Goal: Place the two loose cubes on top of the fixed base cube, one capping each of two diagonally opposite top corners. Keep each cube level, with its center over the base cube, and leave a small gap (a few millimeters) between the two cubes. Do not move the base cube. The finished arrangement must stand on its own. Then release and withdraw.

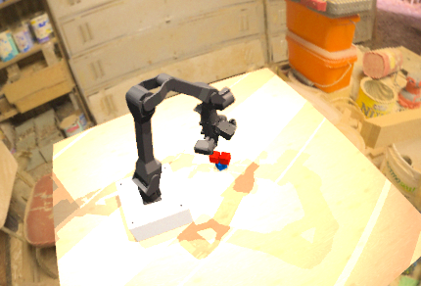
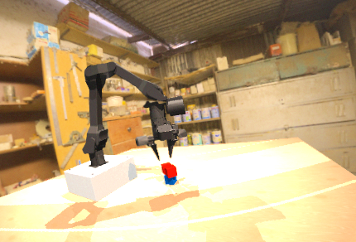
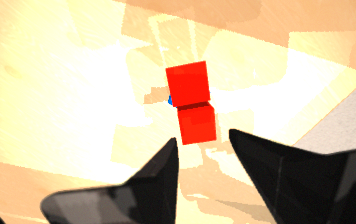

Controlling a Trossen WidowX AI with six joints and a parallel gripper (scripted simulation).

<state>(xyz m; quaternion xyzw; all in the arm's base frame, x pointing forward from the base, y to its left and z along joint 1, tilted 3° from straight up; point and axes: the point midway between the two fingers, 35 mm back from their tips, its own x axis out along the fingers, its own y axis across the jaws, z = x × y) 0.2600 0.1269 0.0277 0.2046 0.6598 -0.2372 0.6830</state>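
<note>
My gripper tip is 30 mm short of the red cube, 20 mm to the left of it and 40 mm above it. From my gripper tip the other things lie so: blue cube (20 mm ahead, 10 mm to the right, 70 mm below).
</note>
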